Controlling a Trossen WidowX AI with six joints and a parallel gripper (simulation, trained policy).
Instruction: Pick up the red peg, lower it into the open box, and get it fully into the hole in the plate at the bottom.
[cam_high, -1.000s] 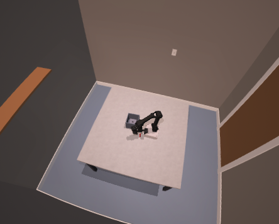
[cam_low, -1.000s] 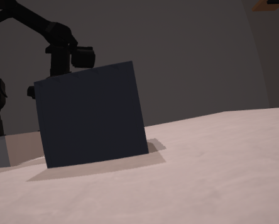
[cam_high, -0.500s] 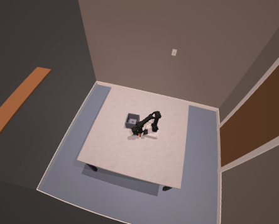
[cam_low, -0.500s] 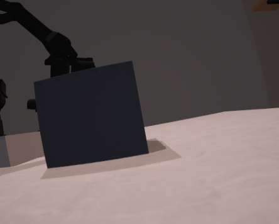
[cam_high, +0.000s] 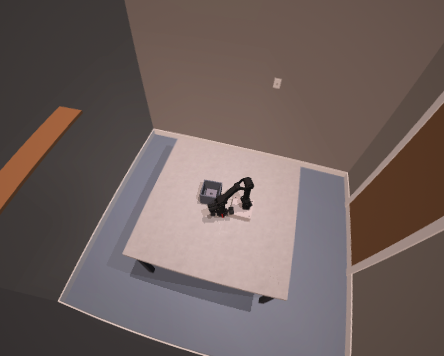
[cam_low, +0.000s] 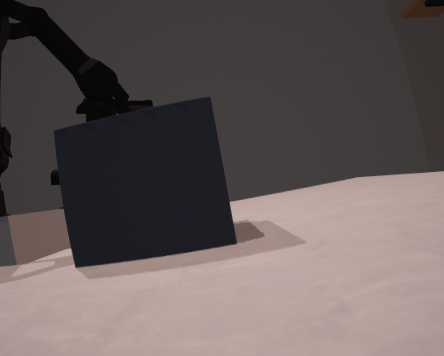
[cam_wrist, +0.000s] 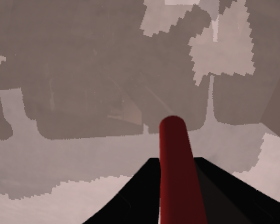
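Now: gripper tip 120 mm short of the plate, 190 mm to the left of it and 20 mm below it. The rest, counted from my gripper tip: red peg: 10 mm above.
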